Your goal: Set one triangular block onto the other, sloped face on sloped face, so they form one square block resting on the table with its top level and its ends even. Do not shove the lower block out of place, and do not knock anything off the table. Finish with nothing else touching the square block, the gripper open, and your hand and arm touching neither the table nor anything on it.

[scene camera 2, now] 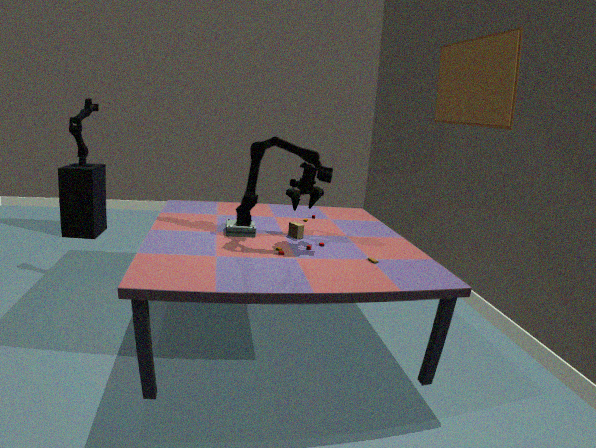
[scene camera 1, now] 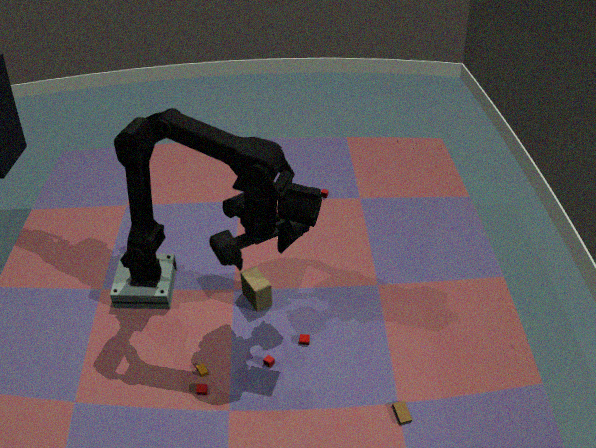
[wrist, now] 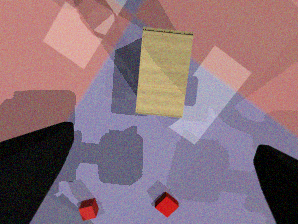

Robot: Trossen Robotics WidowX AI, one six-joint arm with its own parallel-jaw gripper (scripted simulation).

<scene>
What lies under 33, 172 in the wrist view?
My gripper.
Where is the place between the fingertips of my gripper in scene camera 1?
259, 260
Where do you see a tan triangular block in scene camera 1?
259, 288
</scene>
